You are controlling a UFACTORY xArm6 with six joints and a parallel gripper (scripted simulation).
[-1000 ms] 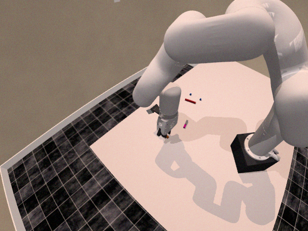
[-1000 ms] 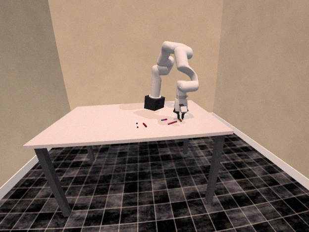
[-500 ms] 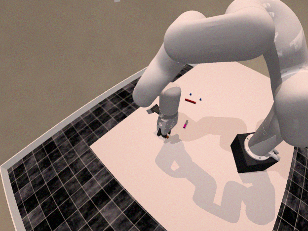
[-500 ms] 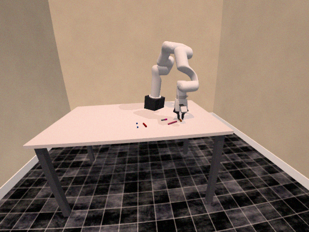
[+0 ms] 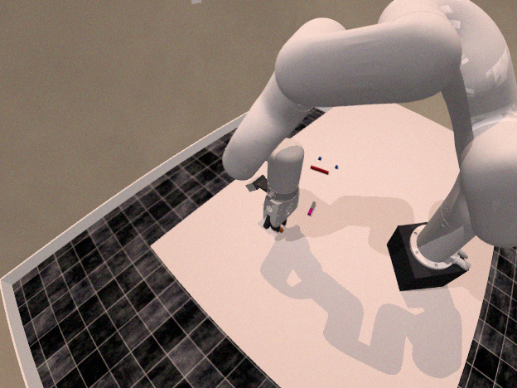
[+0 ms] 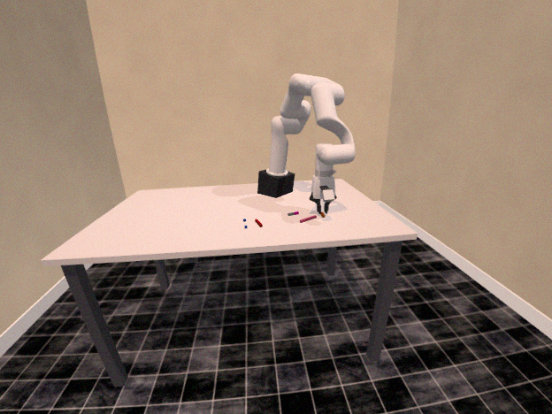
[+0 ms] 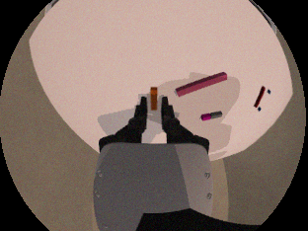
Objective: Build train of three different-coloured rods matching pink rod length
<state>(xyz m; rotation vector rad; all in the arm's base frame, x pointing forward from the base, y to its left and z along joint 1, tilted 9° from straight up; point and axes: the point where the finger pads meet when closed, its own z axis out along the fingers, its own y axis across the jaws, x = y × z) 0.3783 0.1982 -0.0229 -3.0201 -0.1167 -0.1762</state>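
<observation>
The orange rod is 30 mm below my hand. Round my hand: magenta rod: 120 mm to the right, 30 mm below, 30 mm behind; grey rod: 140 mm to the right, 30 mm below, 20 mm behind; pink rod: 70 mm to the right, 40 mm ahead, 30 mm below.
</observation>
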